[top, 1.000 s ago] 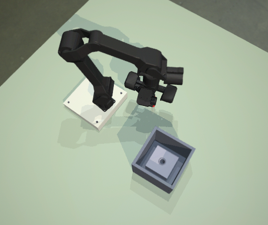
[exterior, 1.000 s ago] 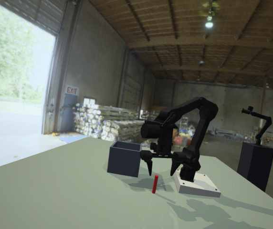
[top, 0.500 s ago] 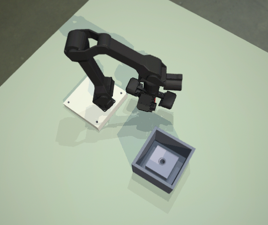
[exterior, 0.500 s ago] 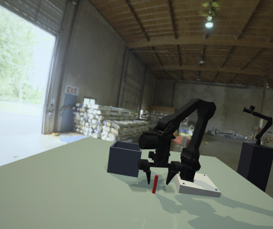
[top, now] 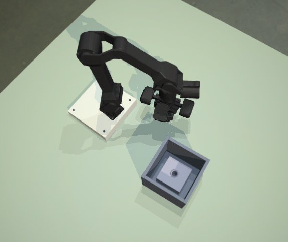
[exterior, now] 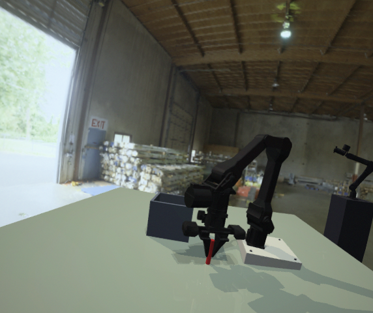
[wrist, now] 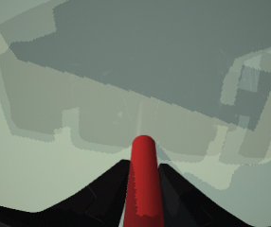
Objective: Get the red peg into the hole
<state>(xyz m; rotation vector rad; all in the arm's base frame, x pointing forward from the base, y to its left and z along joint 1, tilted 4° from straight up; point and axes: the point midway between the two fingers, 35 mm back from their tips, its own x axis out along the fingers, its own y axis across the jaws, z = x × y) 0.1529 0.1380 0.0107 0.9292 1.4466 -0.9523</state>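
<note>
Now: the plate 18 cm ahead of my gripper tip, 17 cm to the right of it and 2 cm above it. Round my gripper tip: red peg: 1 cm above.
</note>
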